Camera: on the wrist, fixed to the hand. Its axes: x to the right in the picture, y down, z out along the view.
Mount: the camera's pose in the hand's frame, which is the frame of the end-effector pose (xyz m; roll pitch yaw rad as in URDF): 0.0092 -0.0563 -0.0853 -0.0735 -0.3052 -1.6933
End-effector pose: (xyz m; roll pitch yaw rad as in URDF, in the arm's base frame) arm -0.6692 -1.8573 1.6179 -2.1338 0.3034 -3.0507
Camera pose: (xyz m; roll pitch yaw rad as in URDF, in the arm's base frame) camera -0.7095 -1.8187 1.7040 -2.9529 -0.7020 -1.5849
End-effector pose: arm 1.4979 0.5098 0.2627 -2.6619 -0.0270 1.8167
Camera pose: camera 1.4861 0.5135 0.3646 2.9836 -0.1679 -2.7725
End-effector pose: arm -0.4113 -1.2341 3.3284 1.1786 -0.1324 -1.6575
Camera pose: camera -0.3560 -1.2593 3.2457 -0.0436 0.8767 3.0311
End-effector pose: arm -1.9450 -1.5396 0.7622 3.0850 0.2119 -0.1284
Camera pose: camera -1.9112 -1.4824 0.8404 -2.9855 0.3269 1.6426
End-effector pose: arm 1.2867 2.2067 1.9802 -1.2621 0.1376 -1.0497
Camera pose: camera 1.2078 2.1465 2.0064 -1.6178 -1.5500 -1.1134
